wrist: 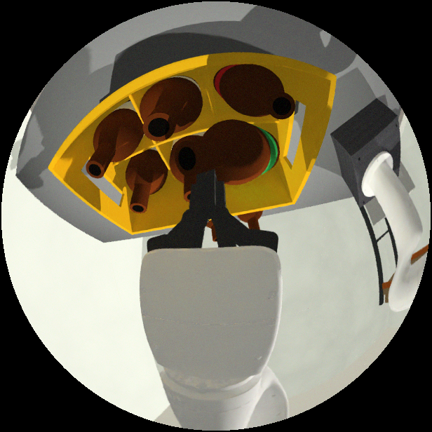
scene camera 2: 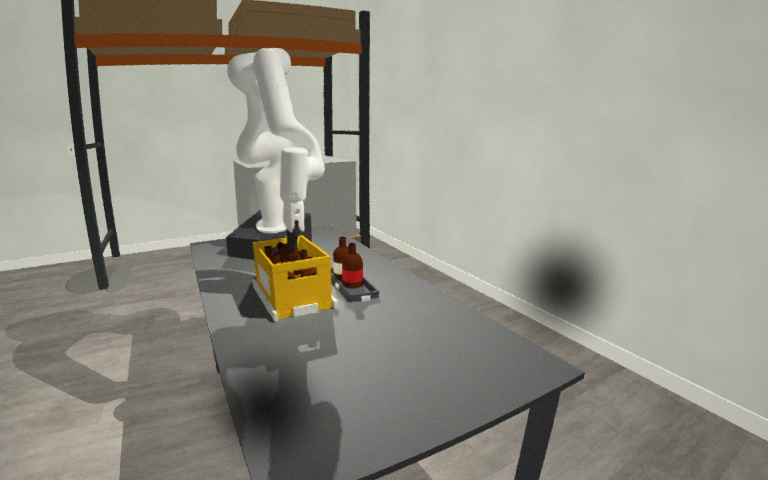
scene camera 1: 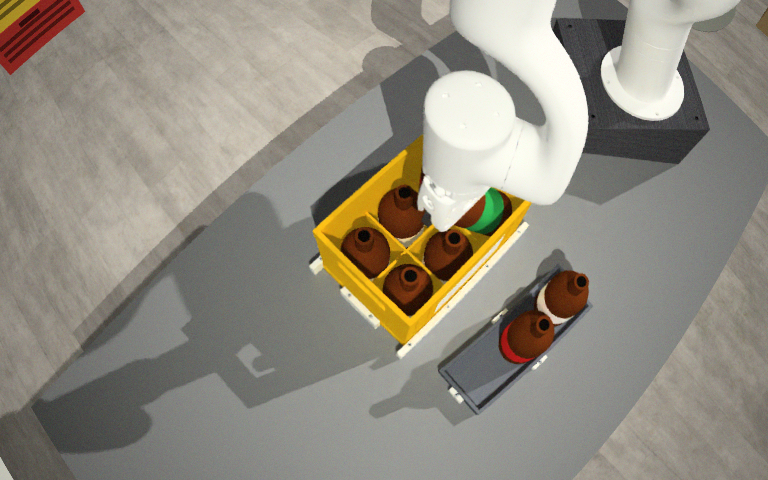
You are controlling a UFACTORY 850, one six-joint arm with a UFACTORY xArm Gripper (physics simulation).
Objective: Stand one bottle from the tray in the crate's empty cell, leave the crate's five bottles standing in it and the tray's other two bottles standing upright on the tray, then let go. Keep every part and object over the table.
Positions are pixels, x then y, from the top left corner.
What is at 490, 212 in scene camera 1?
A green-label bottle.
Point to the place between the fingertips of the gripper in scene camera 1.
450, 210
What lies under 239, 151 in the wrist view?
A green-label bottle.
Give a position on a red-label bottle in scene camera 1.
529, 335
